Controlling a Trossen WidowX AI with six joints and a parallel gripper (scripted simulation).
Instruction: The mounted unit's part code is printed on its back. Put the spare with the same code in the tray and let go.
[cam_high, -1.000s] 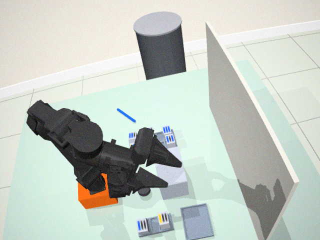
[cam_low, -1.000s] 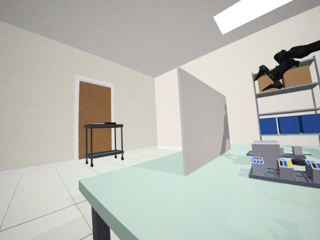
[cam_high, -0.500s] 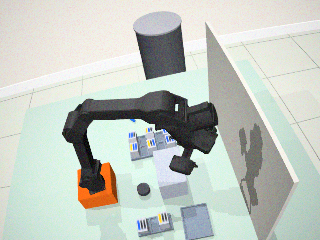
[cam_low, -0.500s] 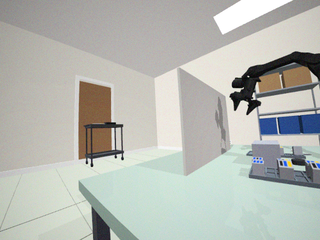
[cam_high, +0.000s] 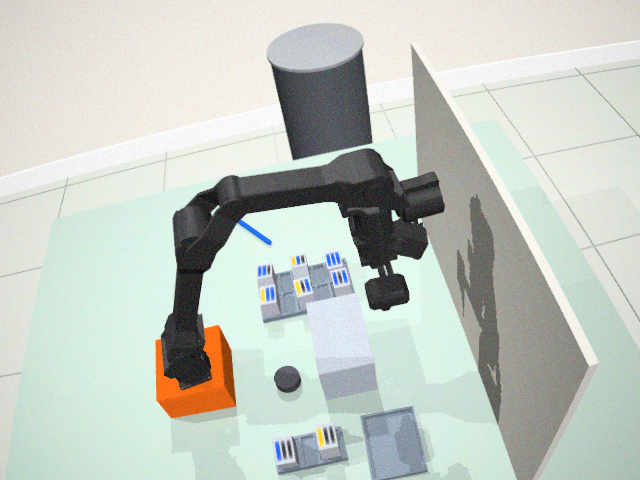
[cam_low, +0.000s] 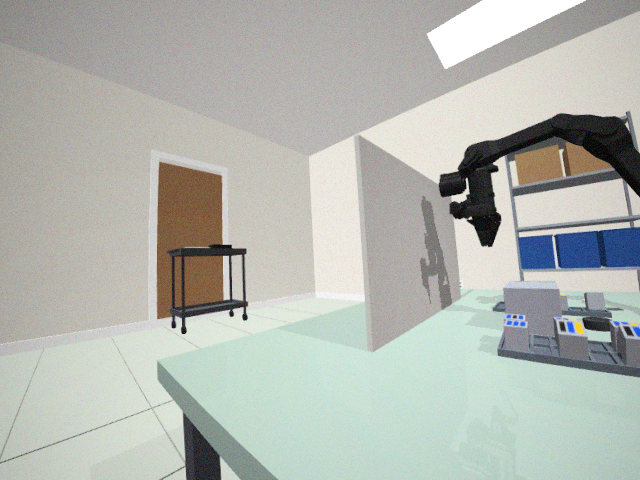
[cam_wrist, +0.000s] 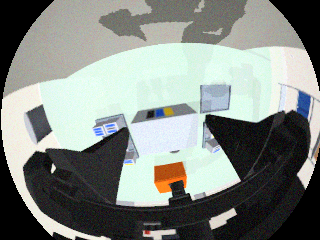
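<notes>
My gripper tip is now 24 cm to the right of the grey spare, 15 cm above it and 10 cm past it. Also, from my gripper tip: tall grey block: 15 cm below, 8 cm behind, 2 cm to the left; black puck: 20 cm behind, 19 cm below, 1 cm to the left; tall panel: 16 cm ahead, 3 cm to the right, 3 cm above.
</notes>
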